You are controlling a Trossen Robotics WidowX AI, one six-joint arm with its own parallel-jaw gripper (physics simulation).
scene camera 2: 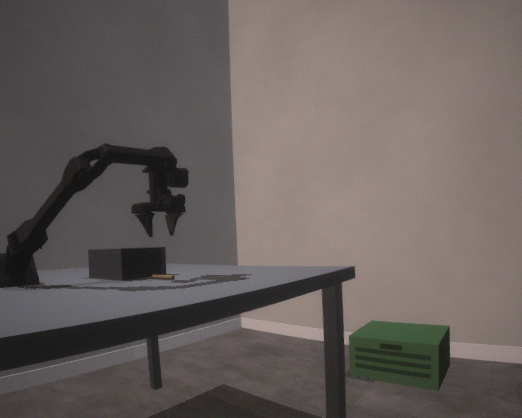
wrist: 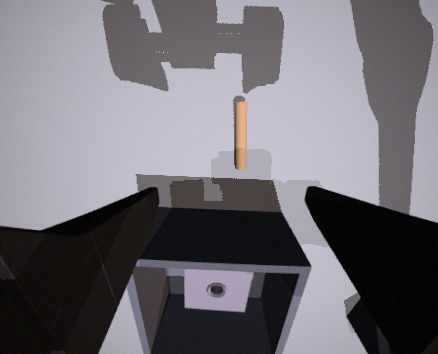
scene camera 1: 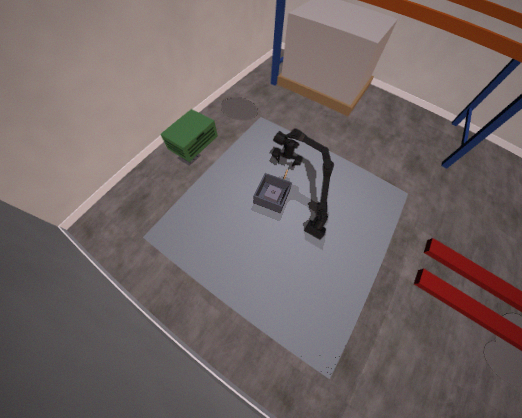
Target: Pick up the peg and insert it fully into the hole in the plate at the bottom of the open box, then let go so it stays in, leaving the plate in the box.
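Pixels of known places: gripper, between the fingertips: (scene camera 2: 161, 236) (wrist: 233, 194) (scene camera 1: 285, 164); arm's base, origin of its link: (scene camera 2: 15, 264) (scene camera 1: 316, 227).
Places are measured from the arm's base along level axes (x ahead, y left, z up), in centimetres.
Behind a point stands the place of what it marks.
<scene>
The thin orange peg (scene camera 1: 285, 174) @(x 37.7, y -23.4, z -4.8 cm) (scene camera 2: 163, 276) @(x 37.5, y -24.7, z -4.9 cm) (wrist: 241, 135) @(x 37.9, y -24.2, z -4.6 cm) lies flat on the table, just outside the box and apart from it. The dark open box (scene camera 1: 270, 204) @(x 30.8, y 5.1, z 1.1 cm) (scene camera 2: 106, 264) @(x 26.3, y -7.2, z -1.1 cm) (wrist: 225, 236) @(x 36.5, y -13.1, z -0.1 cm) stands on the table beside one end of the peg. The pale square plate (scene camera 1: 269, 196) @(x 35.1, y 0.1, z -0.5 cm) (wrist: 196, 295) @(x 37.3, y -1.7, z -0.2 cm) lies inside at the bottom of the box, with its round hole (wrist: 216, 289) @(x 34.7, y -2.9, z -0.9 cm) empty; the box walls hide it in scene camera 2. My gripper (scene camera 1: 285, 162) @(x 38.9, y -22.1, z 7.2 cm) (scene camera 2: 161, 235) @(x 38.9, y -22.1, z 7.2 cm) (wrist: 233, 194) @(x 38.9, y -22.1, z 7.2 cm) is open and empty, pointing down. It hangs above the table, higher than the box rim and over the peg's side of the box.
The arm's base (scene camera 1: 316, 229) @(x -0.6, y 2.9, z 2.9 cm) stands on the grey-blue table (scene camera 1: 225, 250) @(x 36.0, y 43.1, z -6.0 cm) (scene camera 2: 270, 277) @(x 55.9, y -51.2, z -6.0 cm), beyond the box from the gripper. On the floor around the table are a green crate (scene camera 1: 189, 131) (scene camera 2: 395, 355), red beams (scene camera 1: 465, 302) and a large pale block (scene camera 1: 335, 50).
</scene>
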